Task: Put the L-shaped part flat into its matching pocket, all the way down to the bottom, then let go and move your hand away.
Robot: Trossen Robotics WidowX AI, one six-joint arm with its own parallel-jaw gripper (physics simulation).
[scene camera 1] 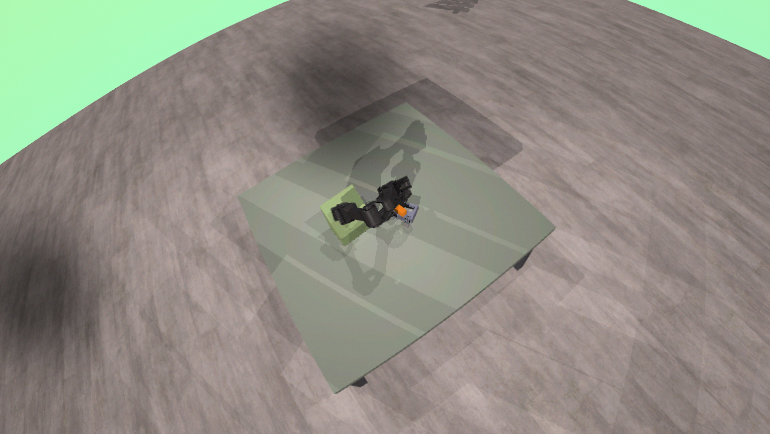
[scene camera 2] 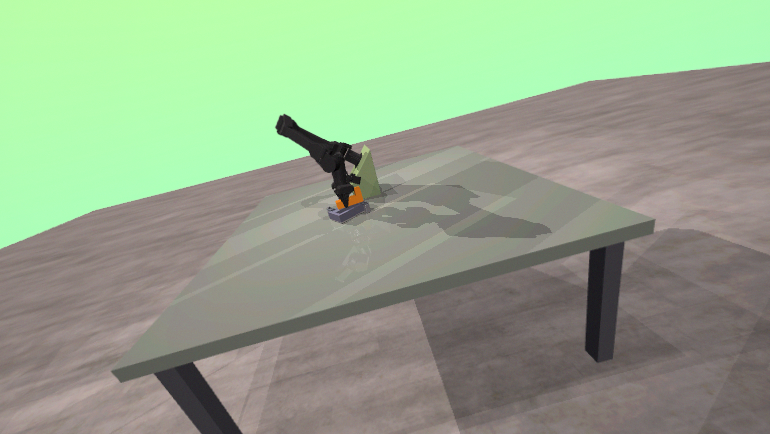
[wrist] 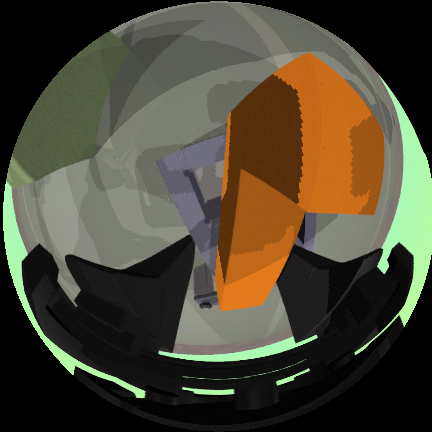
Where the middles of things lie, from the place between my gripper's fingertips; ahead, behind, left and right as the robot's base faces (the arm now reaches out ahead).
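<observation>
Orange L-shaped part (wrist: pixel 302 140): 20 mm to the left of my hand, 40 mm above it.
</observation>
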